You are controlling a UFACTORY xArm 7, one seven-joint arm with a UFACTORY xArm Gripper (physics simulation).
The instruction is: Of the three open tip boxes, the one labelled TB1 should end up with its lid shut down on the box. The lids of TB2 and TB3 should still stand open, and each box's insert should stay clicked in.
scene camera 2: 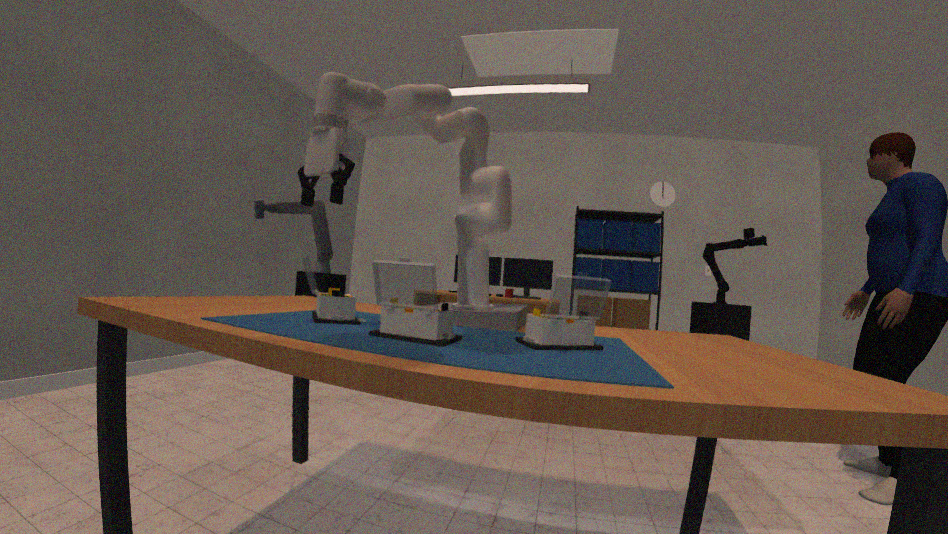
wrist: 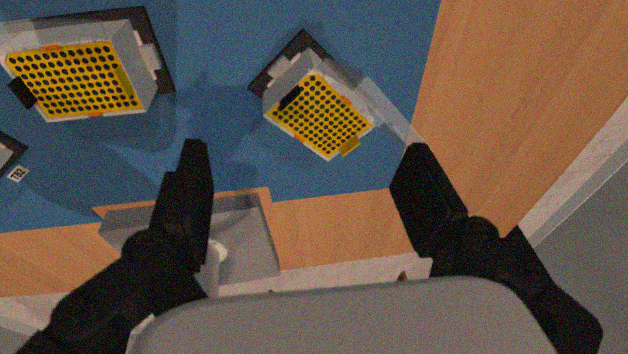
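Pixels of known places: gripper, between the fingertips: [scene camera 2: 321, 204] [wrist: 309, 165]; arm's base, origin of its link: [scene camera 2: 472, 307].
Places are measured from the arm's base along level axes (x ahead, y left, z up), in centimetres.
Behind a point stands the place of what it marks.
Note:
My gripper [scene camera 2: 323, 199] {x 43.6, y -25.4, z 21.4 cm} [wrist: 309, 165] {x 43.6, y -25.4, z 21.4 cm} is open and empty, high above the mat, near the box at the left end in the scene view. That box [scene camera 2: 336, 307] {x 35.3, y -24.4, z -0.8 cm} [wrist: 287, 75] {x 35.4, y -24.5, z -1.7 cm} has a yellow holed insert [wrist: 322, 117] {x 30.8, y -28.2, z 1.3 cm} and a clear lid [wrist: 390, 112] {x 37.0, y -33.4, z 10.0 cm} standing open. The middle box [scene camera 2: 416, 323] {x 44.3, y -0.8, z -0.9 cm} [wrist: 137, 75] {x 39.0, y -8.2, z 0.0 cm} has its insert [wrist: 75, 80] {x 40.2, y -2.3, z 1.3 cm} inside and its clear lid [scene camera 2: 404, 281] {x 47.8, y -2.3, z 6.7 cm} up. The right box [scene camera 2: 560, 331] {x 35.0, y 25.7, z -0.8 cm} has its clear lid [scene camera 2: 587, 295] {x 36.7, y 30.2, z 6.7 cm} up. A TB2 label [wrist: 18, 173] {x 24.4, y 22.3, z -4.1 cm} lies beside a box corner at the wrist view's left edge. No TB1 or TB3 label is readable.
The boxes stand on dark bases on a blue mat [scene camera 2: 530, 364] {x 52.1, y 21.1, z -4.3 cm} [wrist: 225, 30] {x 40.7, y -18.2, z -4.3 cm} on the wooden table [scene camera 2: 762, 371] {x 42.8, y 62.9, z -4.6 cm} [wrist: 500, 75] {x 30.2, y -56.2, z -4.6 cm}. The grey robot base [scene camera 2: 490, 317] {x 11.2, y 7.5, z -1.5 cm} [wrist: 250, 250] {x -4.2, y -10.6, z -0.5 cm} stands behind the mat. A person [scene camera 2: 908, 232] stands at the right, beyond the table.

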